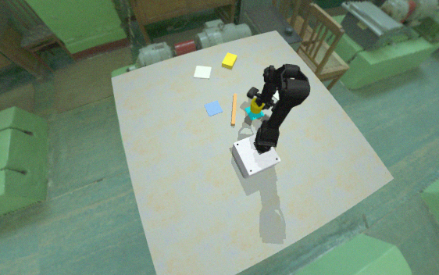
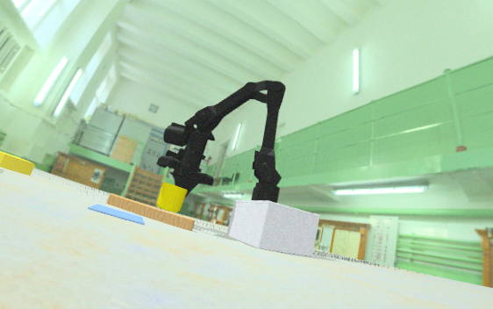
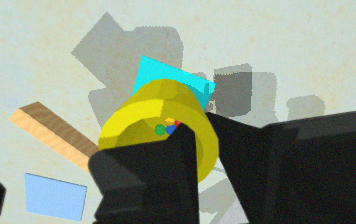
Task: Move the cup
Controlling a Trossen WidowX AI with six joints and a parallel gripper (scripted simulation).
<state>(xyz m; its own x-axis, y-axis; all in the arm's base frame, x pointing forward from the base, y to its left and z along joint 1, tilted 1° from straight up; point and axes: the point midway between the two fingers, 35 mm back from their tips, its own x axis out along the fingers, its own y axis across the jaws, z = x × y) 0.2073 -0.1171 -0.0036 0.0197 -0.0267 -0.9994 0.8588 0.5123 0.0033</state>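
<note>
Right now my gripper tip is 20 mm short of the yellow cup and 10 mm to the right of it. Also, from my gripper tip: cyan pad: 20 mm ahead, 20 mm to the left, 70 mm below; then wooden bar: 80 mm ahead, 120 mm to the left, 60 mm below; then light blue pad: 140 mm ahead, 230 mm to the left, 70 mm below.
</note>
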